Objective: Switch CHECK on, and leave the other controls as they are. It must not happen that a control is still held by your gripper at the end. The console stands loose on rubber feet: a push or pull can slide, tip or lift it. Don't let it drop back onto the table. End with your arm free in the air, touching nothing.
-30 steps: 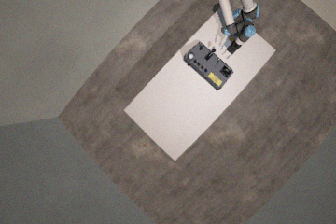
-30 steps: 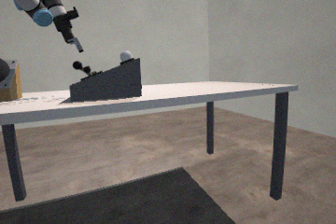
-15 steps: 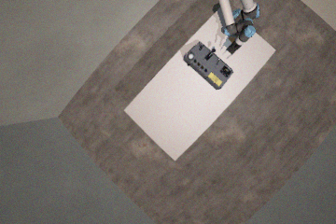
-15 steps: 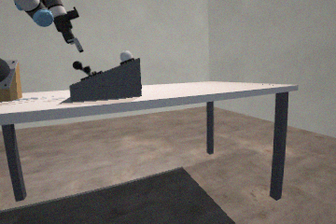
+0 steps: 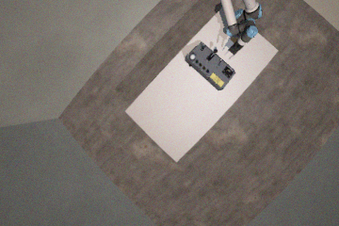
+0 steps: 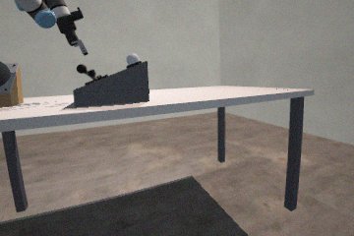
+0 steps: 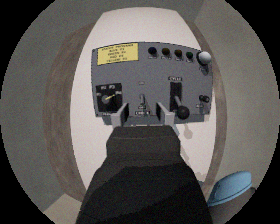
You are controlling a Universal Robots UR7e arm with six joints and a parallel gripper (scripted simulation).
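The CHECK toggle is 14 cm below my hand and 5 cm ahead of it. Round my hand: dark grey wedge-shaped console: 16 cm below, 8 cm ahead, 7 cm to the right; then black ball-ended lever: 13 cm below, 12 cm to the right, 3 cm ahead; then rotary dial: 14 cm below, 11 cm to the left, 6 cm ahead.
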